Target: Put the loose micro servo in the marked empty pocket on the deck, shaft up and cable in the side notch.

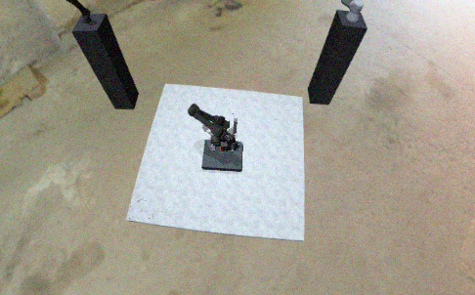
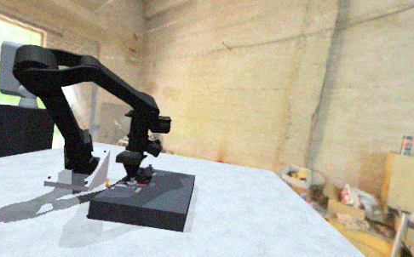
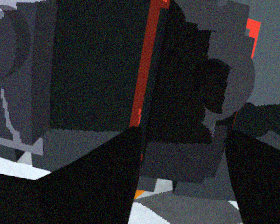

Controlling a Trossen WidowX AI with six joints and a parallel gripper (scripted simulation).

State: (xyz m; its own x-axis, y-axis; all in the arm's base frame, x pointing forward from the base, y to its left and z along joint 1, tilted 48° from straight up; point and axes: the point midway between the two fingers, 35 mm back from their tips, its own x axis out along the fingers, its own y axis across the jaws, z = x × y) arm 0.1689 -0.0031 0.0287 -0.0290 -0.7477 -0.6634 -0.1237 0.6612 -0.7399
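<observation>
Right now the dark grey deck is 12 cm ahead of my gripper tip and 3 cm below it.
</observation>
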